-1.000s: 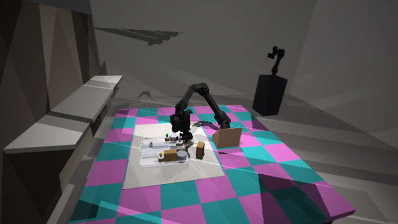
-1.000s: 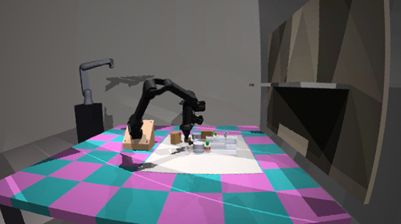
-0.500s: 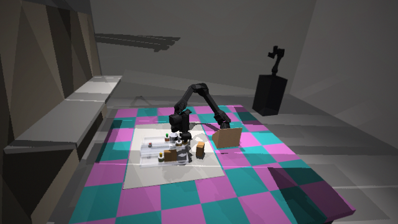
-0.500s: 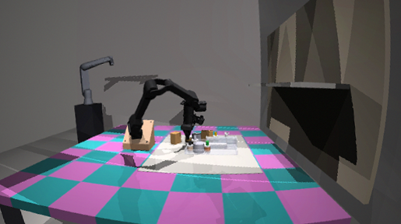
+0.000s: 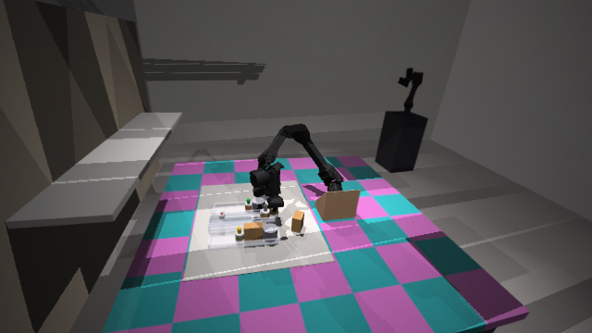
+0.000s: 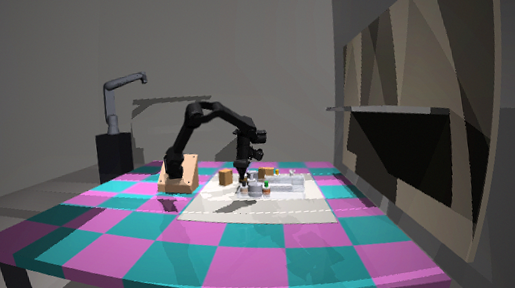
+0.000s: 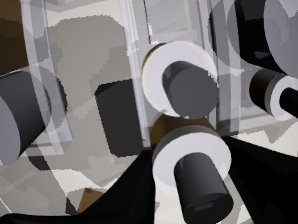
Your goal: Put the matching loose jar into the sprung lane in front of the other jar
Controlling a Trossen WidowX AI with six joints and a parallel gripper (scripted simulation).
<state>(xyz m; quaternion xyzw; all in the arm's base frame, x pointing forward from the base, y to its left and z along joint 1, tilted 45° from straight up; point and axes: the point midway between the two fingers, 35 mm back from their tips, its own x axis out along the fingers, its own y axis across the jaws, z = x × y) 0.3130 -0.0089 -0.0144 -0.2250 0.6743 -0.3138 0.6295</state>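
Right now the tan box is 90 mm to the left of my gripper tip, 90 mm behind it and 20 mm below it. The rest, counted from my gripper tip: clear lane rack 160 mm ahead, 40 mm below, 10 mm to the left.
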